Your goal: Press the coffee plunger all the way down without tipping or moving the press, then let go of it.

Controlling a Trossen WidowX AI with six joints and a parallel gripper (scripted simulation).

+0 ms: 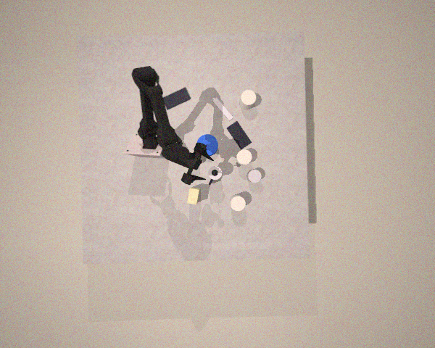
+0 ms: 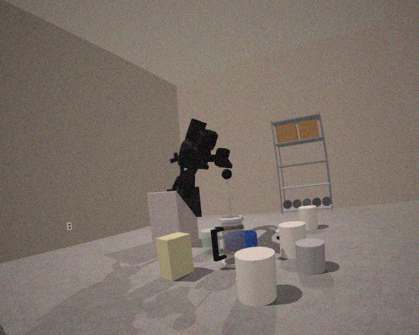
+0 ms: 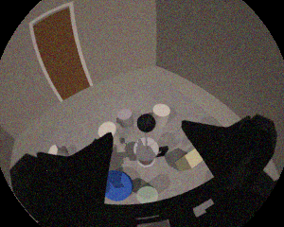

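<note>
The coffee press lies 20 mm ahead of my gripper tip, 30 mm to the right of it and 160 mm below it. The rest, counted from my gripper tip: blue cylinder (30 mm behind, 140 mm to the left, 260 mm below); then yellow box (80 mm behind, 140 mm to the right, 230 mm below).
</note>
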